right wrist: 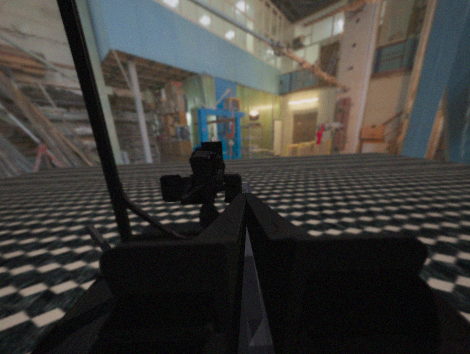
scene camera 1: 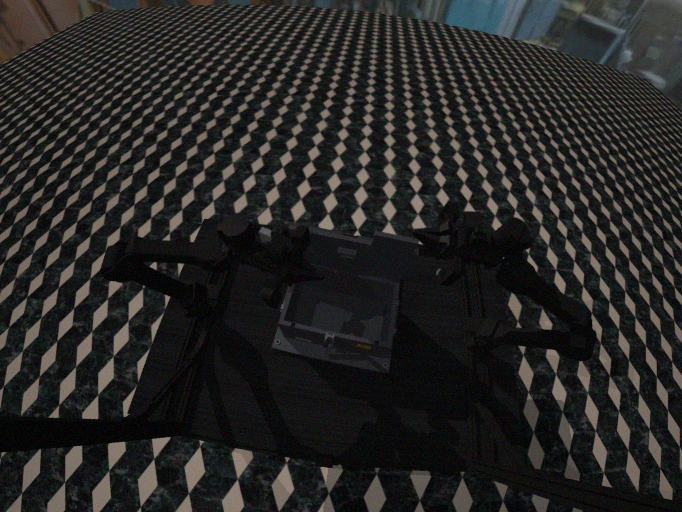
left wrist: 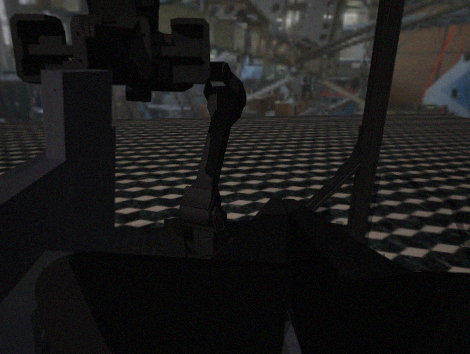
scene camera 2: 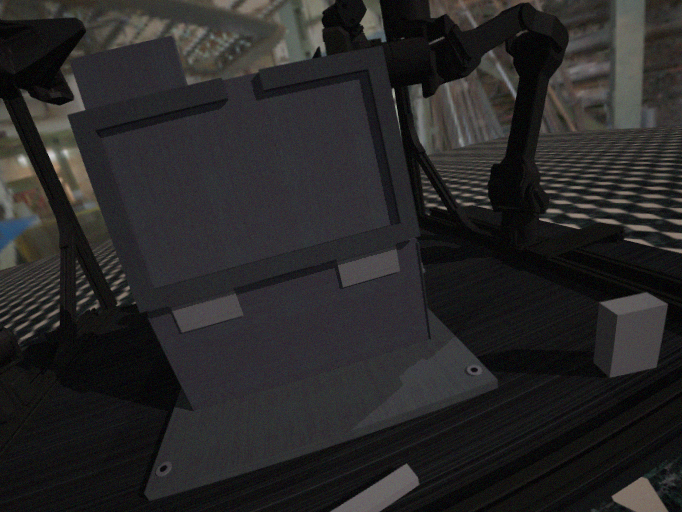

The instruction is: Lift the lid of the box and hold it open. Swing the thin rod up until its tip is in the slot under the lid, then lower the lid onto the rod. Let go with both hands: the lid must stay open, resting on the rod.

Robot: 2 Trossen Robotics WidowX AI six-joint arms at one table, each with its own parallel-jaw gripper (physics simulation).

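Frame: origin at the left arm's base, x up, y right, z ahead, level; metres.
Seen in the pictures: left gripper, fingertip midpoint: (right wrist: 182, 202) (scene camera 1: 323, 277) (left wrist: 280, 210); right gripper, fingertip midpoint: (right wrist: 244, 199) (scene camera 1: 412, 231) (left wrist: 89, 31) (scene camera 2: 82, 24); left arm's base, origin of the base link: (scene camera 1: 203, 311) (scene camera 2: 521, 240); right arm's base, origin of the base link: (scene camera 1: 475, 345) (left wrist: 205, 248) (scene camera 2: 10, 408).
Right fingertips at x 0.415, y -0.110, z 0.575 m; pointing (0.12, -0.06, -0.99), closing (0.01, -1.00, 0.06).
Observation:
Offsets run from my right fingertips to a thing's top centre. "*": to the spot under its first point.
The grey box @(* dz -0.142, dx -0.290, dy +0.198 m) (scene camera 1: 329, 350) stands on a flat base plate @(* dz -0.070, dx -0.422, dy -0.115 m) (scene camera 2: 288, 432) at the middle of the dark table. Its lid (scene camera 1: 349, 251) (scene camera 2: 248, 178) (left wrist: 86, 158) is swung up and stands nearly upright at the back. A thin rod @(* dz -0.270, dx -0.364, dy -0.055 m) (scene camera 2: 424, 300) runs up along the box's side toward the lid; its tip is hidden. My left gripper (scene camera 1: 290, 239) (left wrist: 280, 210) is shut and empty beside one top corner of the lid. My right gripper (scene camera 1: 426, 238) (right wrist: 244, 199) is shut and empty beside the other top corner. I cannot tell whether either touches the lid.
The left arm (scene camera 2: 527, 127) rises behind the box in scene camera 2. Black frame posts (left wrist: 374, 123) (right wrist: 96, 133) stand at the table's sides. A pale strip @(* dz -0.134, dx -0.424, dy -0.210 m) (scene camera 2: 380, 490) lies on the table near the base plate. Chequered floor surrounds the table.

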